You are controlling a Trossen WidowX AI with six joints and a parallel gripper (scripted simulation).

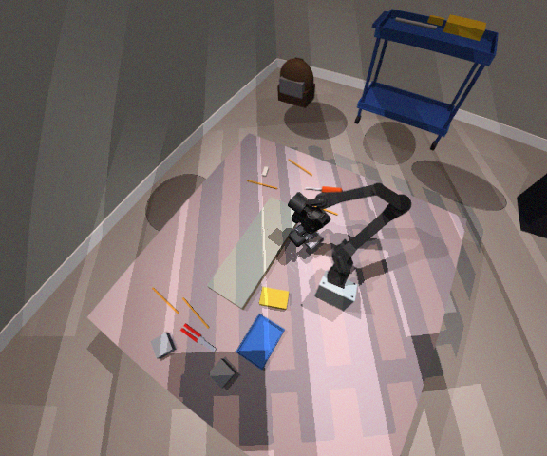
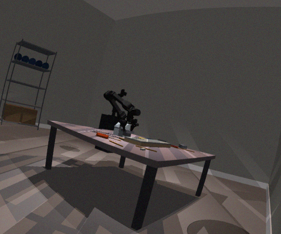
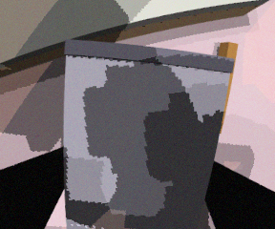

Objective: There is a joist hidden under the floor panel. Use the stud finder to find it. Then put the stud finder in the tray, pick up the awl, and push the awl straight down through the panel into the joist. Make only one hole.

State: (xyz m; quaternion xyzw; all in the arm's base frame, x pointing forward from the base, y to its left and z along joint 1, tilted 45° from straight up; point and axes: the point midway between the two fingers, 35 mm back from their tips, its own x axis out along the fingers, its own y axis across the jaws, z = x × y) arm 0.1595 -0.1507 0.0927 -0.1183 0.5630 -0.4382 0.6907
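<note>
Right now the awl is 2 cm behind my gripper tip, 7 cm to the right of it and 6 cm below it. The rest, counted from my gripper tip: yellow block 4 cm ahead, 29 cm to the left, 6 cm below; stud finder 1 cm ahead, 1 cm to the right, 3 cm below; blue tray 3 cm ahead, 46 cm to the left, 6 cm below.
</note>
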